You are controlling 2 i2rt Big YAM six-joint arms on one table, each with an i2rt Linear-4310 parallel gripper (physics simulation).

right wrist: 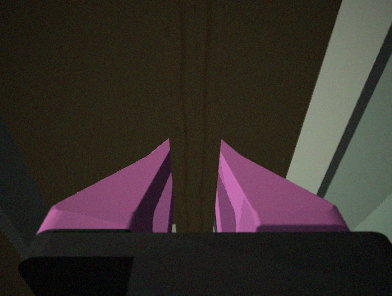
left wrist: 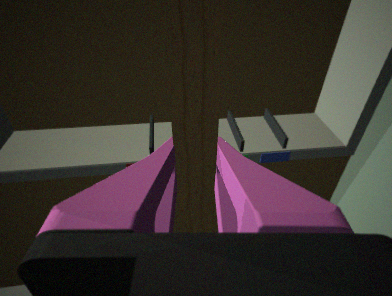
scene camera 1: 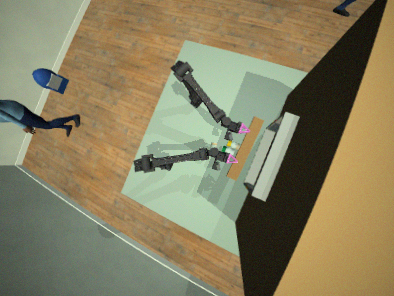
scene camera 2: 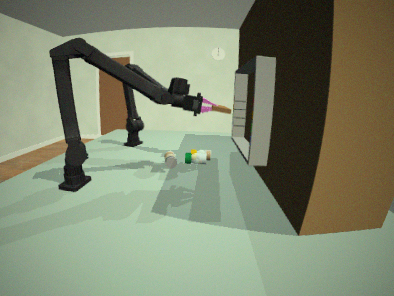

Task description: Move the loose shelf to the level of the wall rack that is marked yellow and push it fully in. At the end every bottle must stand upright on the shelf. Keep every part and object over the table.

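Observation:
The loose wooden shelf [scene camera 1: 246, 147] hangs in the air in front of the grey wall rack [scene camera 1: 273, 155], apart from it. My left gripper [scene camera 1: 245, 129] is shut on the shelf's near edge at the upper end, and my right gripper [scene camera 1: 233, 160] is shut on it at the lower end. In the side view the shelf [scene camera 2: 221, 109] is level, short of the rack [scene camera 2: 254, 110]. Both wrist views show the board edge [left wrist: 195, 164] [right wrist: 193, 176] between pink fingers. Bottles lie on their sides on the table: a green-capped one [scene camera 2: 198, 157], a yellow-capped one [scene camera 1: 233, 144] and a tan one [scene camera 2: 170, 159].
The rack has several slot rails [left wrist: 256, 132] with coloured marks, among them a blue one [left wrist: 274, 157], on its side wall. A dark wall [scene camera 2: 298, 117] stands behind the rack. The arm bases [scene camera 2: 73, 179] [scene camera 2: 133, 138] stand on the table.

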